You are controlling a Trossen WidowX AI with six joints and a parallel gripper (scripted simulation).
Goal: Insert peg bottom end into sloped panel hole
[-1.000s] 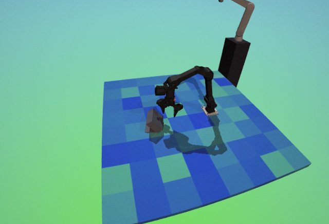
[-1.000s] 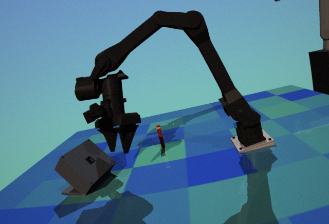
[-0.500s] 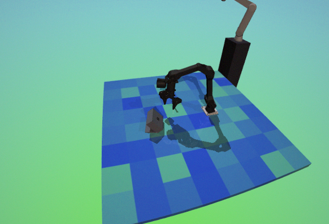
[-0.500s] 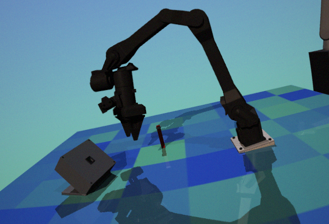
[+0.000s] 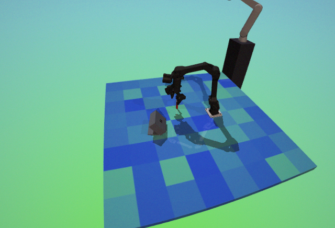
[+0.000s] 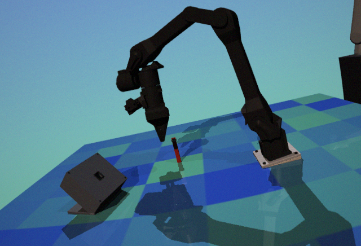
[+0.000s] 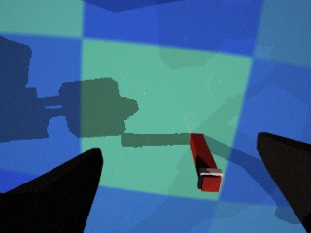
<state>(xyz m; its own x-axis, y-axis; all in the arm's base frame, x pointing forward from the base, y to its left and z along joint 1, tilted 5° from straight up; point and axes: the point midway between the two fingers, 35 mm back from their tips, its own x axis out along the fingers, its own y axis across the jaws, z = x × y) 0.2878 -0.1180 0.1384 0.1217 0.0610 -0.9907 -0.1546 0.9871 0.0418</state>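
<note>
The square-sided peg lies 4 cm below my gripper tip, 3 cm to the right of it and 3 cm behind it. Round my gripper tip: dark sloped panel: 18 cm ahead, 15 cm to the left, 4 cm below.
</note>
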